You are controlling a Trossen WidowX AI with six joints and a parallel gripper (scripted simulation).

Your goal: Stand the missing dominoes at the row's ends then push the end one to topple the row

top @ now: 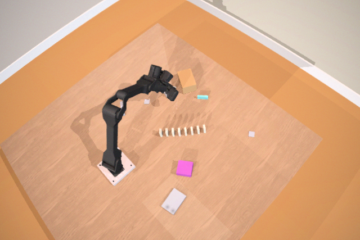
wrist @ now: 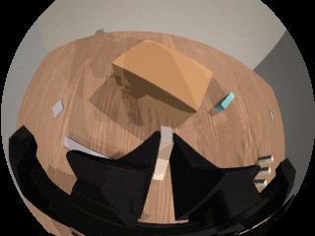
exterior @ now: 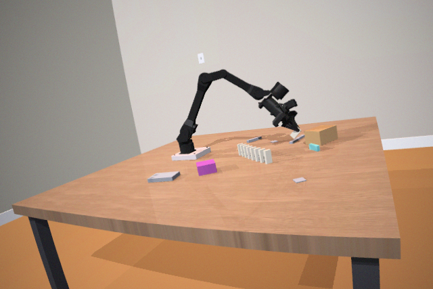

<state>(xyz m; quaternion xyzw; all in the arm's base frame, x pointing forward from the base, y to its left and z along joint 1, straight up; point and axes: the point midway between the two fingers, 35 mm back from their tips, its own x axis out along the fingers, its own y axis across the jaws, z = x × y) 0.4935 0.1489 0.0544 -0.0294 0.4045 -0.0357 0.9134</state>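
My gripper tip is now 9 cm short of the orange box and 3 cm above it. The rest, counted from my gripper tip: short grey bar 29 cm behind, 13 cm to the left, 5 cm below; then teal block 13 cm to the right, 9 cm ahead, 5 cm below; then long grey bar 8 cm to the left, 5 cm below, 4 cm behind.
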